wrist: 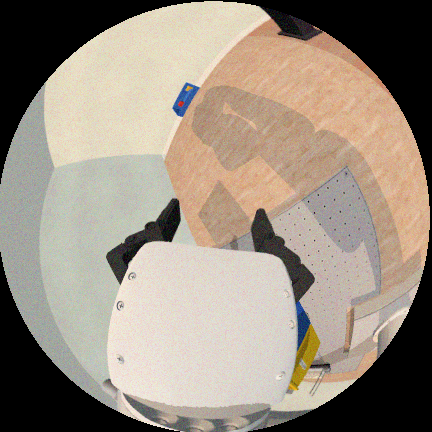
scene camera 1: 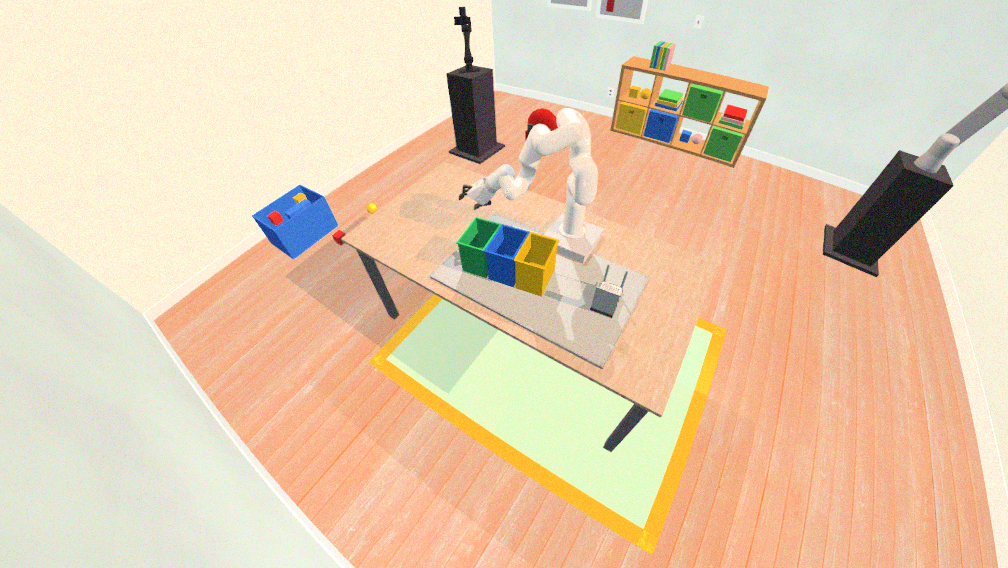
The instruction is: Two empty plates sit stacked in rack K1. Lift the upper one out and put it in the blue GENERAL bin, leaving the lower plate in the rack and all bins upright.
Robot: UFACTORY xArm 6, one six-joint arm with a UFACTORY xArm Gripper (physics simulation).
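Pixels of known places: gripper, fingertip midpoint: (wrist: 216, 213) (scene camera 1: 466, 203); arm's base at its link origin: (scene camera 1: 571, 230).
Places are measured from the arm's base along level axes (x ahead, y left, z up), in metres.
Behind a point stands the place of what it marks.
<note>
My gripper (scene camera 1: 471, 198) {x 0.254, y -0.442, z 0.140 m} (wrist: 216, 213) {x 0.254, y -0.442, z 0.140 m} is open, with no object visible between its fingers. It is above the table, behind and left of the bins in the scene view, far from the rack. The grey rack (scene camera 1: 605, 303) {x 0.344, y 0.338, z 0.042 m} stands at the board's right end, with two thin uprights. A pale plate (scene camera 1: 609, 287) {x 0.235, y 0.310, z 0.012 m} shows at its top; whether a second lies beneath cannot be made out. The blue bin (scene camera 1: 502, 270) {x 0.446, y -0.093, z 0.057 m} (wrist: 303, 324) {x 0.276, y -0.111, z 0.000 m} stands upright between the green bin (scene camera 1: 471, 261) {x 0.476, y -0.238, z 0.052 m} and the yellow bin (scene camera 1: 531, 277) {x 0.419, y 0.035, z 0.071 m} (wrist: 309, 354) {x 0.252, y 0.004, z 0.039 m}. In the wrist view, the gripper housing hides part of the bins.
The bins and rack stand on a grey perforated board (scene camera 1: 564, 328) {x 0.492, y 0.245, z -0.032 m} (wrist: 320, 255) {x 0.205, y -0.291, z -0.032 m} on the wooden table (scene camera 1: 641, 359) {x 0.438, y 0.557, z -0.045 m} (wrist: 390, 175). A separate blue box (scene camera 1: 299, 234) (wrist: 184, 102) holding small blocks is beyond the table's left end. A red block (scene camera 1: 338, 237) and yellow ball (scene camera 1: 372, 208) are near that end.
</note>
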